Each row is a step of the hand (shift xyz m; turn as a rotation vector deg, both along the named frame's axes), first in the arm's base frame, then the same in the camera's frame.
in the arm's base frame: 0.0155 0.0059 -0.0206 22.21 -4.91 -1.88
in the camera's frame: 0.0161 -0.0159 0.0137 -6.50 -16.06 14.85
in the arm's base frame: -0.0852 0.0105 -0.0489 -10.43 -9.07 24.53
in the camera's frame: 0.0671 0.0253 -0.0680 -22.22 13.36 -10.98
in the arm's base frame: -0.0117 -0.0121 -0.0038 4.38 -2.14 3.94
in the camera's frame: 0.0000 -0.0036 -0.0169 -5.43 -1.53 2.72
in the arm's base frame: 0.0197 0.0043 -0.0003 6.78 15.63 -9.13
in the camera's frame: -0.0025 -0.0080 0.0184 13.73 1.30 13.54
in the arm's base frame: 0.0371 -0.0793 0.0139 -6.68 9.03 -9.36
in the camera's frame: -0.0608 -0.0628 -0.0146 13.97 4.17 -1.17
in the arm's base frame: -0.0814 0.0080 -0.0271 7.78 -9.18 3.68
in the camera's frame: 0.0469 0.0337 -0.0640 -9.63 -7.99 1.35
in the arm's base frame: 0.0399 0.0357 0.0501 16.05 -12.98 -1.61
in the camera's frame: -0.0334 0.0291 0.0584 -9.25 -17.77 5.23
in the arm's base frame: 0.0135 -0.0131 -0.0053 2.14 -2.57 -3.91
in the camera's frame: -0.0056 -0.0185 0.0027 1.39 -4.95 -0.20
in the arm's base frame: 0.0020 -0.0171 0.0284 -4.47 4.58 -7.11
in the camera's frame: -0.0326 0.0037 -0.0052 9.31 1.39 -1.73
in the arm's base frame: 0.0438 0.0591 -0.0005 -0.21 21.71 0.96
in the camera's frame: 0.0192 0.0140 0.0696 10.22 14.50 12.55
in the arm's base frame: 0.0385 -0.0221 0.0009 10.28 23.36 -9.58
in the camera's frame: -0.0216 -0.0342 0.0183 17.12 4.11 20.81
